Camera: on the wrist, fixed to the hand. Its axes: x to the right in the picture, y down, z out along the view.
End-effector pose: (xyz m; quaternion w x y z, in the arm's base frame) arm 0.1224 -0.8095 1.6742 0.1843 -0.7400 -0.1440 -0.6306
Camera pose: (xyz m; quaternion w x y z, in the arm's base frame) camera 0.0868 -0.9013 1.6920 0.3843 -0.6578 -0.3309 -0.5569
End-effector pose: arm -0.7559 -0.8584 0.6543 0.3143 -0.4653 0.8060 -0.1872
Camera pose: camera -0.8530 -0.8375 0.6669 0.4411 -0.3633 0.7088 -0.4135
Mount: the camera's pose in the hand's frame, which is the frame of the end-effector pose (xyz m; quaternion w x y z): 0.0135 0.0643 -0.0755 0.9564 0.2916 -0.0084 -0.0104
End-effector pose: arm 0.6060 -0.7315 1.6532 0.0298 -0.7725 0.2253 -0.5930
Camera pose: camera 0.5183 -0.7776 1.6675 0.2495 -0.7375 0.0343 -0.6267
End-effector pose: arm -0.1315 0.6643 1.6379 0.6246 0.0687 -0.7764 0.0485
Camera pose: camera -0.0724 0.7392 1.6680 0.5713 0.2563 -0.7330 0.2657
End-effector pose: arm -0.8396 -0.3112 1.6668 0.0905 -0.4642 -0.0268 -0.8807
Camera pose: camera -0.8966 -0.3861 1.6327 0.2125 -0.4247 -0.2880 -0.8316
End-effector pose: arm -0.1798 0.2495 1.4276 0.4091 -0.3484 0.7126 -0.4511
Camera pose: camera -0.2614 0.2874 1.3838 0.4942 -0.2251 0.5429 -0.6406
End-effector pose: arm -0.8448 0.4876 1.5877 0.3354 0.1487 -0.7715 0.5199
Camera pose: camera -0.8644 0.5840 1.5693 0.2763 0.2524 -0.5875 0.7175
